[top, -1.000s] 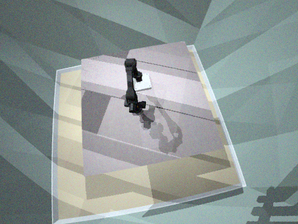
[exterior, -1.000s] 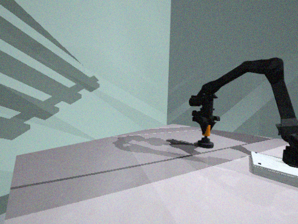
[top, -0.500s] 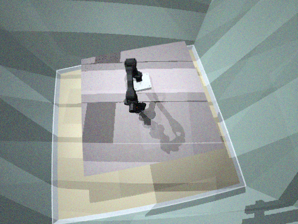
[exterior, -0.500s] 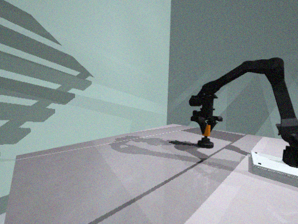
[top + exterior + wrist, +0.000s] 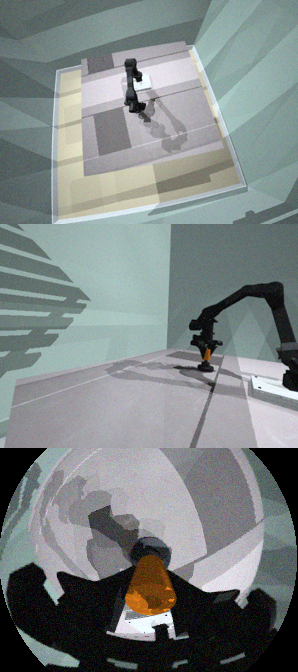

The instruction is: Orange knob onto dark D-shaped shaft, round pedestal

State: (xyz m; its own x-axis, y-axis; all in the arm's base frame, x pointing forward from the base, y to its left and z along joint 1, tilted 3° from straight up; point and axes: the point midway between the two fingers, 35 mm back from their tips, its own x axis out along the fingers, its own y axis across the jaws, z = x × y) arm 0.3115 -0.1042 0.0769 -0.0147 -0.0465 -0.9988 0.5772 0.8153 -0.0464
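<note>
The orange knob lies 2 cm above my gripper tip. Also, from my gripper tip: dark round pedestal 4 cm below.
</note>
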